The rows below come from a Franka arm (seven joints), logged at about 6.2 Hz.
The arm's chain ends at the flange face. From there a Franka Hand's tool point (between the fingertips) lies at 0.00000 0.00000 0.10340 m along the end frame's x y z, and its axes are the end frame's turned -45 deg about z.
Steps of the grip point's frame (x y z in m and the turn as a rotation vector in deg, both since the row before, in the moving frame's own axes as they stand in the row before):
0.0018 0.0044 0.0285 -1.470 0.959 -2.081
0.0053 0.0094 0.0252 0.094 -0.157 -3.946
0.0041 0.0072 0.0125 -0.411 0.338 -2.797
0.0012 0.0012 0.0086 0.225 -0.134 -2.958
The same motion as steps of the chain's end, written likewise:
0.0013 0.0012 0.0285 -0.361 1.718 -2.081
0.0107 0.0028 0.0252 -0.045 -0.177 -3.946
0.0070 0.0021 0.0125 -0.052 0.530 -2.797
0.0022 0.0001 0.0086 0.064 -0.254 -2.958

